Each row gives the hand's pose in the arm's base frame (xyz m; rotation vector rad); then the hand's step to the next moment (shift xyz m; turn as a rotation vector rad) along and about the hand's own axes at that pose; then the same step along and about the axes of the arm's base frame.
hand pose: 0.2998 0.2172 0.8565 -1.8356 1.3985 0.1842
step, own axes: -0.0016 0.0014 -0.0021 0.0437 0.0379 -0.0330
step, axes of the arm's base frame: -0.0025 -0.0003 0.0016 -0.0274 -0.0569 -0.0211
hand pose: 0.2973 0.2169 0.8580 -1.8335 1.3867 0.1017
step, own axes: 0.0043 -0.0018 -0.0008 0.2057 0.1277 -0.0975
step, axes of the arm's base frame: 0.0029 -0.0037 -0.0007 -0.0640 -0.2280 -0.1098
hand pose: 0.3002 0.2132 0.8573 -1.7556 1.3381 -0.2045
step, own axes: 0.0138 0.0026 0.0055 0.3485 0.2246 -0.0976
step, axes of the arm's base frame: 0.0071 -0.0086 -0.0101 -0.0736 -0.3497 -0.2318
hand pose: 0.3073 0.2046 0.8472 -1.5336 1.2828 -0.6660
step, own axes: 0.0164 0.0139 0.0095 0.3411 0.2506 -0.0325
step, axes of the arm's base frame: 0.0075 -0.0116 -0.0190 -0.0294 -0.3197 -0.2778
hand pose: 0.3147 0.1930 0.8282 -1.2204 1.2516 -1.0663
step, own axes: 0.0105 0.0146 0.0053 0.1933 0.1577 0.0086
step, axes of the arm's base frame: 0.0049 -0.0088 -0.0158 0.0092 -0.1780 -0.1747
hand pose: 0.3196 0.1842 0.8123 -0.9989 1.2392 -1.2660
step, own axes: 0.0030 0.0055 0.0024 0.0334 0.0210 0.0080
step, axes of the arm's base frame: 0.0028 -0.0027 -0.0055 0.0072 -0.0320 -0.0233
